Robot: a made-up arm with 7 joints.
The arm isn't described. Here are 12 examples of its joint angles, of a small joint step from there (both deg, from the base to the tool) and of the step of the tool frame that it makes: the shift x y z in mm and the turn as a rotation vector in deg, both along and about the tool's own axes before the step.
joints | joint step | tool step
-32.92 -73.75 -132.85 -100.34 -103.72 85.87 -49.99 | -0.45 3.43 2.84 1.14 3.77 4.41 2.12 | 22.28 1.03 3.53 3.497 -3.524 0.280
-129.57 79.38 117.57 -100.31 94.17 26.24 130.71 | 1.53 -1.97 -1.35 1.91 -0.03 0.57 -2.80 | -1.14 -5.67 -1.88 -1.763 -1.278 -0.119
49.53 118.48 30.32 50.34 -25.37 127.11 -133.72 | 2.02 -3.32 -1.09 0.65 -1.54 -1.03 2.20 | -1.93 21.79 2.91 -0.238 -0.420 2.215
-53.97 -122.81 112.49 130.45 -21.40 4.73 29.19 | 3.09 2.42 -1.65 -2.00 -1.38 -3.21 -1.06 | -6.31 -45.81 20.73 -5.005 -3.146 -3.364
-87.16 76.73 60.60 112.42 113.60 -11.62 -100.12 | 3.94 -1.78 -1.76 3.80 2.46 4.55 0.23 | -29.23 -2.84 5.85 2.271 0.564 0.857
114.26 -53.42 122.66 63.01 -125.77 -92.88 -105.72 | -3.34 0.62 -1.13 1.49 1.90 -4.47 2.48 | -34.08 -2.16 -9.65 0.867 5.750 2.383
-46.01 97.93 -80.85 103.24 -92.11 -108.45 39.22 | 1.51 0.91 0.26 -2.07 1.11 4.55 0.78 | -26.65 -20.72 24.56 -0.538 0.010 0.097
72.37 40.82 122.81 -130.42 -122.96 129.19 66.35 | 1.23 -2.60 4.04 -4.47 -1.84 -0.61 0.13 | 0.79 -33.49 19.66 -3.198 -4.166 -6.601
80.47 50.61 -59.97 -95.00 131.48 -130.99 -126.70 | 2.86 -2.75 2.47 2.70 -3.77 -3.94 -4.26 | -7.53 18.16 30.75 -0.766 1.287 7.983
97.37 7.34 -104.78 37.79 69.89 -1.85 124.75 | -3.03 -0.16 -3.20 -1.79 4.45 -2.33 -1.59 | -11.54 27.97 5.45 -5.095 -3.860 -1.100
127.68 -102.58 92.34 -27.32 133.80 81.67 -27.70 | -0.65 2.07 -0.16 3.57 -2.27 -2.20 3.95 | 9.74 12.14 -12.65 2.259 -0.631 -6.945
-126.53 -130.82 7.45 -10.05 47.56 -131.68 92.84 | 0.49 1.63 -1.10 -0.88 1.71 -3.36 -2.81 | 21.05 16.87 16.25 -5.629 -2.357 2.871
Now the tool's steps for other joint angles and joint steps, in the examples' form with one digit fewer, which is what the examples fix.
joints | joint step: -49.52 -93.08 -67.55 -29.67 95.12 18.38 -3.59 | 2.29 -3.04 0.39 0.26 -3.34 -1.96 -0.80
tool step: 18.7 6.5 -16.0 -1.69 -3.48 -3.15
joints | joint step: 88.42 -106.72 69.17 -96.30 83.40 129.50 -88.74 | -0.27 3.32 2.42 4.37 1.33 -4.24 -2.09
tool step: -36.7 -6.5 -26.2 -3.06 11.53 0.59
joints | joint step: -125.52 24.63 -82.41 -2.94 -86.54 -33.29 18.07 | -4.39 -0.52 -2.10 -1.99 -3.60 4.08 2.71
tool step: 49.8 41.3 -43.4 6.54 0.10 7.42
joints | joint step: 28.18 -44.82 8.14 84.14 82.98 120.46 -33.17 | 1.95 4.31 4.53 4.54 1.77 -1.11 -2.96
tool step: -29.0 41.3 36.8 6.04 5.33 -3.74
